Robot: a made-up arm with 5 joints.
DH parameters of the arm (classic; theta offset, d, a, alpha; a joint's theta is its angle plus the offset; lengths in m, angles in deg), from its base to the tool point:
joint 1: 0 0.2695 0 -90
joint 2: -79.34 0 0.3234 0
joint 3: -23.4 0 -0.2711 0
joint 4: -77.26 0 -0.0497 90
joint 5: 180 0.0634 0 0
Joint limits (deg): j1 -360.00..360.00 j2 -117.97..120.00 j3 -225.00..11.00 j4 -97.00..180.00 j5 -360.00..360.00
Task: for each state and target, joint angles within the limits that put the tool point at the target. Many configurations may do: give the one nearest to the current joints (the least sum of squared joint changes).
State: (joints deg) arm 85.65 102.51 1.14 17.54 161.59
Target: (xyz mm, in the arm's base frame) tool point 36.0 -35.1 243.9
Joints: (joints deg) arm 135.73 119.74 11.00 42.12 161.59
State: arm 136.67 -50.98 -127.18 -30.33 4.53
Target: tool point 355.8 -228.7 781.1
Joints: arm 147.27 -53.60 -142.67 -7.66 4.53
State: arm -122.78 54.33 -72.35 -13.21 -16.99
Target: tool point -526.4 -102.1 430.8
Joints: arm -169.02 30.17 -83.77 -16.70 -16.99
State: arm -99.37 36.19 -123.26 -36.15 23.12
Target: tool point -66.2 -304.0 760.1
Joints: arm -102.29 4.84 -104.38 -61.33 23.12
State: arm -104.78 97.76 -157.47 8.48 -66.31
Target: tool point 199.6 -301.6 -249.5
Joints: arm -56.50 113.38 -113.85 15.41 -66.31
